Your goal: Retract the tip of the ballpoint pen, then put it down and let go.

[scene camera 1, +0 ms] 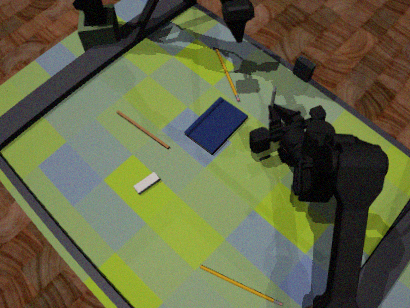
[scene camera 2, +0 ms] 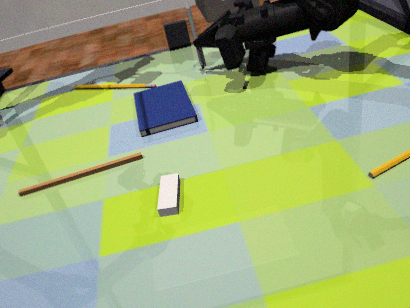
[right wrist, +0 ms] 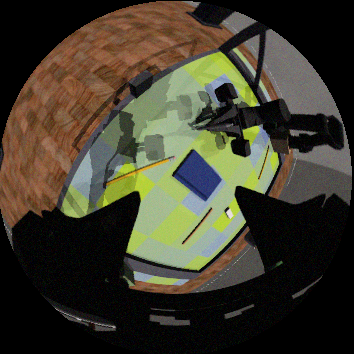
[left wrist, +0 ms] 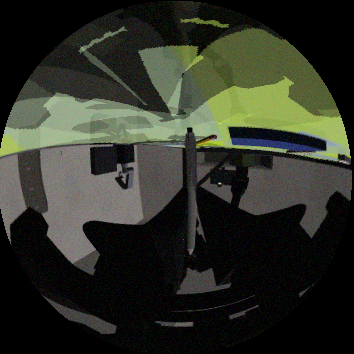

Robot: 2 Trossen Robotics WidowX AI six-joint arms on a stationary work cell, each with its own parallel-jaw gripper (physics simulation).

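Places are measured from the left arm's base along level axes (x ahead, y left, z up), in metres.
Pixels of known places: left gripper, between the fingertips: [scene camera 1: 271, 105] [scene camera 2: 194, 42] [right wrist: 206, 127] [left wrist: 190, 191]; right gripper, between the fingertips: [scene camera 1: 237, 33] [right wrist: 188, 193] [left wrist: 200, 226]; left arm's base, origin of its link: [right wrist: 289, 140]; right arm's base, origin of its link: [scene camera 1: 95, 17] [right wrist: 117, 281].
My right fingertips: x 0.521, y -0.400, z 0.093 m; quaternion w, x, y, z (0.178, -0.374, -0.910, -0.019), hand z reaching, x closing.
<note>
For each thing: its top centre in the pictures, then the offset to it from my right fingertips. Level surfaces: height alone.
- grey ballpoint pen, centre of its top: [left wrist: 188, 256] [scene camera 1: 276, 87] 0.139 m back, 0.027 m left, 0.055 m down
- blue book, centre of its top: [left wrist: 275, 144] [scene camera 2: 162, 103] [scene camera 1: 216, 123] [right wrist: 200, 177] 0.049 m back, 0.126 m left, 0.185 m down
- brown stick, centre of its top: [scene camera 2: 80, 172] [scene camera 1: 142, 128] [right wrist: 197, 227] 0.085 m ahead, 0.255 m left, 0.190 m down
- white eraser, centre of its top: [scene camera 2: 168, 190] [scene camera 1: 146, 182] 0.029 m back, 0.353 m left, 0.185 m down
- patchwork table top, height of its surface: 0.197 m down
The grey ballpoint pen [scene camera 1: 273, 99] [scene camera 2: 200, 56] [left wrist: 191, 200] stands nearly upright in my left gripper [scene camera 1: 273, 107] [scene camera 2: 196, 44] [right wrist: 194, 125]. The gripper is shut on it. In the left wrist view the pen's dark, narrow button end points down toward the table and its tapered end points up. The lower end is close to the table top; I cannot tell if it touches. Whether the writing point is out is too small to tell. My right gripper [right wrist: 188, 193] is open and empty, high above the table, its fingers wide apart in its wrist view.
A blue book [scene camera 1: 216, 125] [scene camera 2: 165, 107] [right wrist: 197, 175] lies beside the left gripper. A yellow pencil [scene camera 1: 227, 75] [scene camera 2: 115, 86] lies beyond it. A brown stick [scene camera 1: 143, 130], a white eraser [scene camera 1: 147, 183] and another yellow pencil [scene camera 1: 240, 284] lie on the patchwork table top [scene camera 1: 175, 225].
</note>
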